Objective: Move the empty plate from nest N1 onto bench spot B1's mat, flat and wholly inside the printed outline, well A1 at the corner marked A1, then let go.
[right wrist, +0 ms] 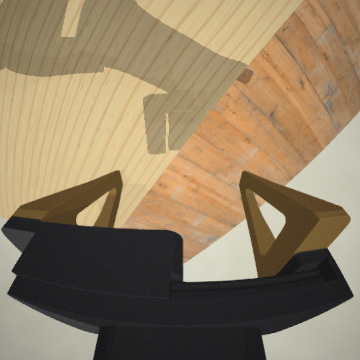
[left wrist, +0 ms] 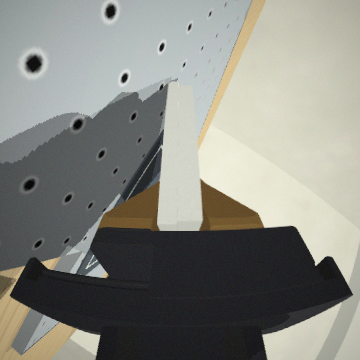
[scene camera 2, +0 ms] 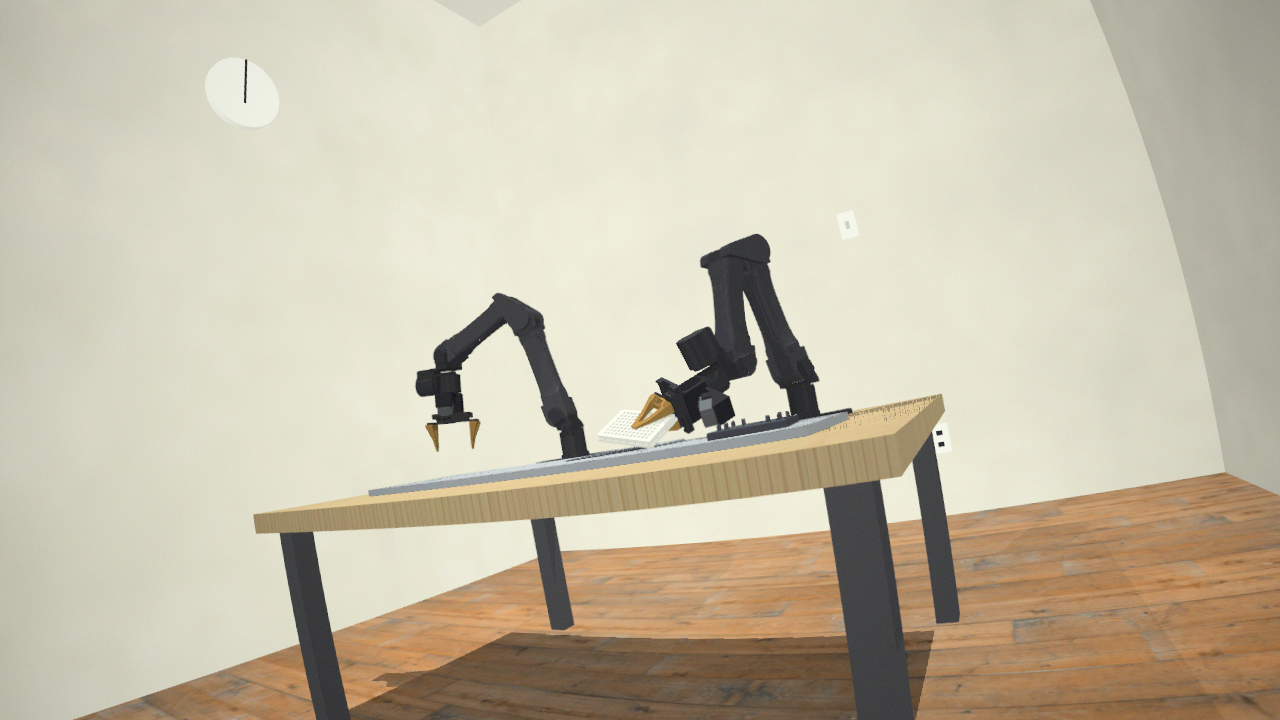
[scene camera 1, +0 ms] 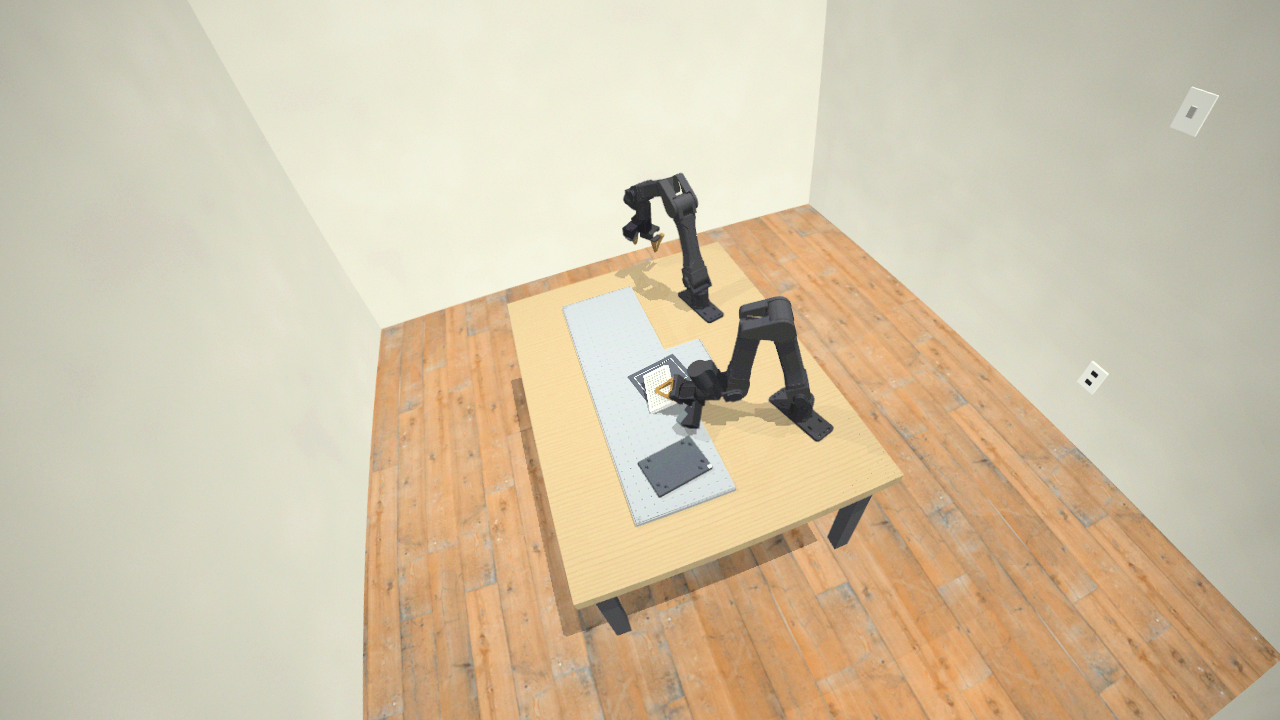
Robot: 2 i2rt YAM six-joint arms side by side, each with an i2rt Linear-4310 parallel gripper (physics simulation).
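Pixels of known places: left gripper, fingertip midpoint: (scene camera 2: 634, 431) (scene camera 1: 656, 391); right gripper, fingertip midpoint: (right wrist: 180, 176) (scene camera 2: 455, 450) (scene camera 1: 645, 248); left arm's base, link origin: (scene camera 1: 800, 414); right arm's base, link origin: (scene camera 1: 700, 305).
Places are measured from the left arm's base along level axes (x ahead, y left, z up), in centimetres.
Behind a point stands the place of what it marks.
Observation:
The white plate (scene camera 1: 656, 378) {x 26.7, y -33.4, z 6.5 cm} (scene camera 2: 625, 428) {x 28.2, y -32.5, z 5.4 cm} (left wrist: 180, 155) {x 29.5, y -24.4, z 4.6 cm} is held in my left gripper (scene camera 1: 660, 390) {x 28.8, y -30.8, z 4.7 cm} (scene camera 2: 637, 426) {x 28.8, y -30.8, z 4.7 cm} (left wrist: 180, 177) {x 28.8, y -30.8, z 4.7 cm}, which is shut on it. In scene camera 2 the plate is tilted and above the board; in the left wrist view it shows edge-on between the fingers. The dark mat with a white printed outline (scene camera 1: 638, 376) {x 28.4, y -41.7, z 1.5 cm} lies partly under the plate in scene camera 1; the corner mark A1 is too small to read. My right gripper (scene camera 1: 646, 241) {x -9.4, y -91.1, z 7.5 cm} (scene camera 2: 453, 447) {x -9.4, y -91.1, z 7.5 cm} (right wrist: 180, 176) {x -9.4, y -91.1, z 7.5 cm} is open and empty, high over the table's far end in scene camera 1.
The dark nest block (scene camera 1: 674, 466) {x 39.4, y -8.0, z 2.5 cm} with small corner posts stands on the grey perforated board (scene camera 1: 608, 335) {x 25.8, y -64.3, z 1.3 cm} (scene camera 2: 465, 480) {x 39.7, y -60.4, z 0.9 cm}, toward the bottom in scene camera 1. The board lies on the wooden table (scene camera 1: 760, 483) {x 24.1, y 9.1, z 0.0 cm} (scene camera 2: 572, 497) {x 69.6, y -28.8, z -1.8 cm}. Both arms' bases stand along the table's right side there.

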